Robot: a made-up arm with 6 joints. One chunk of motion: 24 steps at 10 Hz.
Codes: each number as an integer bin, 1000 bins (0 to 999) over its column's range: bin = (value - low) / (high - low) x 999, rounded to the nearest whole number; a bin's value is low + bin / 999 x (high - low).
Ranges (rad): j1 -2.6..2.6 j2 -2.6..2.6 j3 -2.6..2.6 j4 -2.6..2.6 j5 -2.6..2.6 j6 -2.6..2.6
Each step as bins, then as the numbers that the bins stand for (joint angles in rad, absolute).
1 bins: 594 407 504 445 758 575
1 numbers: 0.4919 -0.4815 0.0234 -0.2837 1.3455 0.3930
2 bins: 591 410 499 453 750 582
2 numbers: 0.4763 -0.4659 -0.0026 -0.2420 1.3039 0.4294
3 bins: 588 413 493 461 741 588
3 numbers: 0.4607 -0.4503 -0.0338 -0.2004 1.2571 0.4607
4 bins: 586 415 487 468 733 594
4 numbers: 0.4503 -0.4398 -0.0651 -0.1640 1.2154 0.4919
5 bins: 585 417 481 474 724 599
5 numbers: 0.4450 -0.4294 -0.0963 -0.1327 1.1686 0.5179
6 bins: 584 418 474 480 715 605
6 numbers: 0.4398 -0.4242 -0.1327 -0.1015 1.1217 0.5491
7 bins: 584 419 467 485 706 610
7 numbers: 0.4398 -0.4190 -0.1692 -0.0755 1.0749 0.5752
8 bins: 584 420 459 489 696 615
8 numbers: 0.4398 -0.4138 -0.2108 -0.0547 1.0228 0.6012
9 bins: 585 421 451 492 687 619
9 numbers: 0.4450 -0.4086 -0.2525 -0.0390 0.9760 0.6220
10 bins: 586 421 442 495 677 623
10 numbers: 0.4503 -0.4086 -0.2993 -0.0234 0.9239 0.6428
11 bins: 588 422 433 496 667 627
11 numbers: 0.4607 -0.4034 -0.3461 -0.0182 0.8719 0.6637
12 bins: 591 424 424 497 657 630
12 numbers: 0.4763 -0.3930 -0.3930 -0.0130 0.8198 0.6793
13 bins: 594 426 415 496 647 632
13 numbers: 0.4919 -0.3826 -0.4398 -0.0182 0.7678 0.6897
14 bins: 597 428 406 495 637 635
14 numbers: 0.5075 -0.3722 -0.4867 -0.0234 0.7157 0.7053
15 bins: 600 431 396 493 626 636
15 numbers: 0.5231 -0.3566 -0.5387 -0.0338 0.6585 0.7105
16 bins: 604 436 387 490 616 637
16 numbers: 0.5439 -0.3305 -0.5856 -0.0494 0.6064 0.7157
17 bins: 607 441 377 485 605 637
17 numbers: 0.5596 -0.3045 -0.6376 -0.0755 0.5491 0.7157
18 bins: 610 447 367 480 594 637
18 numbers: 0.5752 -0.2733 -0.6897 -0.1015 0.4919 0.7157
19 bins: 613 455 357 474 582 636
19 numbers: 0.5908 -0.2316 -0.7417 -0.1327 0.4294 0.7105
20 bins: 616 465 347 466 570 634
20 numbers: 0.6064 -0.1796 -0.7938 -0.1744 0.3670 0.7001
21 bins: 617 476 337 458 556 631
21 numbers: 0.6116 -0.1223 -0.8458 -0.2160 0.2941 0.6845
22 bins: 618 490 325 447 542 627
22 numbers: 0.6168 -0.0494 -0.9083 -0.2733 0.2212 0.6637
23 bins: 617 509 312 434 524 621
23 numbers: 0.6116 0.0494 -0.9760 -0.3409 0.1275 0.6324
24 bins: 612 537 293 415 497 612
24 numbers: 0.5856 0.1952 -1.0749 -0.4398 -0.0130 0.5856
